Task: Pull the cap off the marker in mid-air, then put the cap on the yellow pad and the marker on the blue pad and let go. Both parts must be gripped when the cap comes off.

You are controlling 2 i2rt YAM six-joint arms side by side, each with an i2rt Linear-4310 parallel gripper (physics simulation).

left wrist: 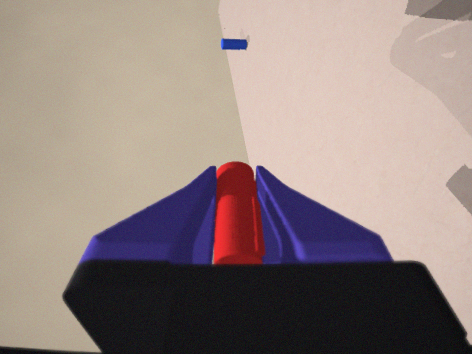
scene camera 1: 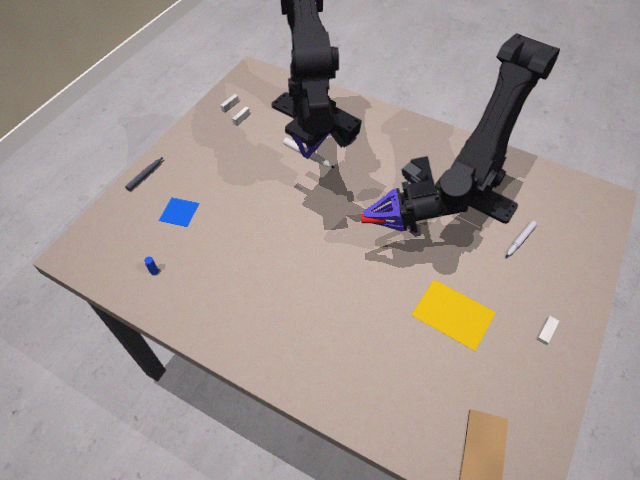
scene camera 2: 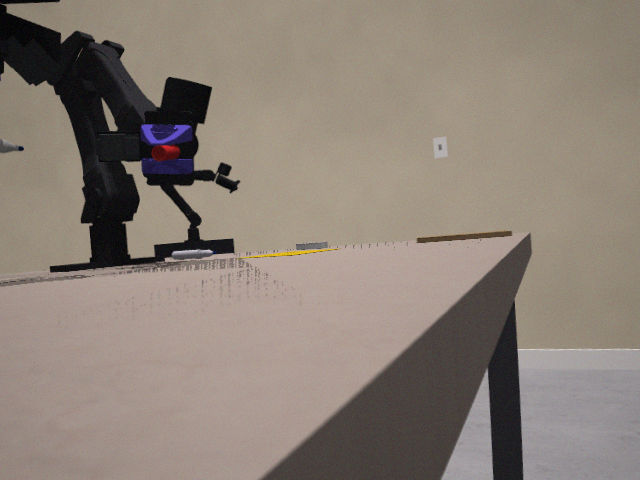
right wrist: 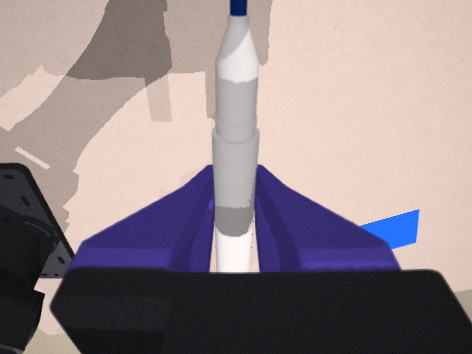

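Pixels of known places: left gripper, fingertip midpoint: (left wrist: 236, 177) (scene camera 1: 364, 216) (scene camera 2: 157, 153); right gripper, fingertip midpoint: (scene camera 1: 308, 155) (right wrist: 234, 176); left arm's base at its link origin: (scene camera 1: 475, 197) (scene camera 2: 111, 266); right arm's base at its link origin: (right wrist: 32, 227).
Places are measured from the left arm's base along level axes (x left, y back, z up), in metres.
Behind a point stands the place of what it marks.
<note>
My left gripper (scene camera 1: 367, 215) {x -0.137, y -0.307, z 0.139 m} (scene camera 2: 167, 150) {x -0.137, y -0.307, z 0.139 m} (left wrist: 236, 177) {x -0.137, y -0.307, z 0.139 m} is shut on a red cap (scene camera 1: 372, 219) {x -0.117, y -0.310, z 0.148 m} (scene camera 2: 165, 152) {x -0.136, y -0.322, z 0.138 m} (left wrist: 237, 220) {x -0.115, y -0.291, z 0.145 m}, above the middle of the table. My right gripper (scene camera 1: 308, 155) {x -0.336, y -0.236, z 0.143 m} (right wrist: 234, 176) {x -0.336, y -0.236, z 0.143 m} is shut on the white marker (scene camera 1: 293, 144) {x -0.374, y -0.240, z 0.157 m} (scene camera 2: 7, 146) {x -0.285, y -0.242, z 0.145 m} (right wrist: 236, 105) {x -0.297, y -0.235, z 0.154 m}, whose blue tip is bare, and holds it in the air at the upper middle. The cap and marker are apart. The yellow pad (scene camera 1: 453, 315) {x 0.108, y -0.324, z 0.000 m} (scene camera 2: 289, 253) {x 0.098, y -0.323, z 0.001 m} lies below and right of the left gripper in scene camera 1. The blue pad (scene camera 1: 178, 212) {x -0.568, y -0.465, z 0.000 m} (right wrist: 402, 231) {x -0.563, y -0.479, z 0.001 m} lies at the left.
Another white marker (scene camera 1: 522, 238) {x 0.148, y -0.063, z 0.016 m} (scene camera 2: 191, 254) {x 0.136, y -0.064, z 0.009 m} lies at the right. A dark pen (scene camera 1: 144, 174) {x -0.722, y -0.433, z 0.013 m} lies beyond the blue pad. A small blue cylinder (scene camera 1: 151, 265) {x -0.482, y -0.621, z 0.038 m} (left wrist: 234, 44) {x -0.484, y -0.611, z 0.025 m} is near the left edge. White blocks (scene camera 1: 229, 102) {x -0.725, y -0.101, z 0.020 m} (scene camera 1: 240, 116) {x -0.659, y -0.128, z 0.019 m} (scene camera 1: 548, 329) {x 0.286, y -0.245, z 0.012 m} and a brown board (scene camera 1: 483, 444) {x 0.278, y -0.530, z 0.008 m} (scene camera 2: 465, 237) {x 0.254, y -0.559, z 0.003 m} also lie on the table.
</note>
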